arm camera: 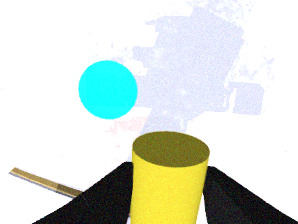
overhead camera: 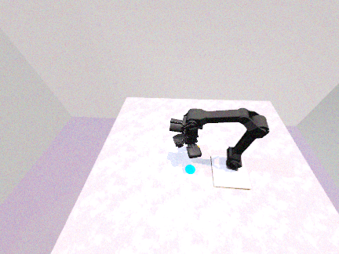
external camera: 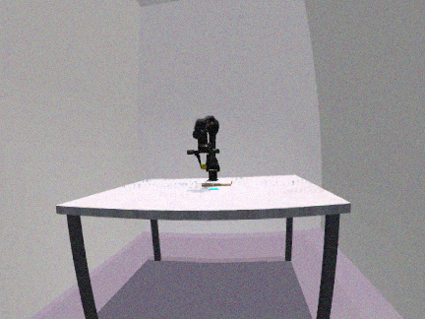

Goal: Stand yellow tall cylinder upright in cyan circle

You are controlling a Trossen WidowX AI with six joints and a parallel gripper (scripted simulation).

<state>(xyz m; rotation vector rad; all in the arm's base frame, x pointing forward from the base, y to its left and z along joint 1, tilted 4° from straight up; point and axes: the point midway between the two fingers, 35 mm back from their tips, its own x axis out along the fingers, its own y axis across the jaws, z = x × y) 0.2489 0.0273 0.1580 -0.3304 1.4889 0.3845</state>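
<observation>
Right now my gripper tip is 20 mm past the yellow tall cylinder and 10 mm to the left of it. The rest, counted from my gripper tip: cyan circle 140 mm below, 50 mm to the left, 20 mm behind.
</observation>
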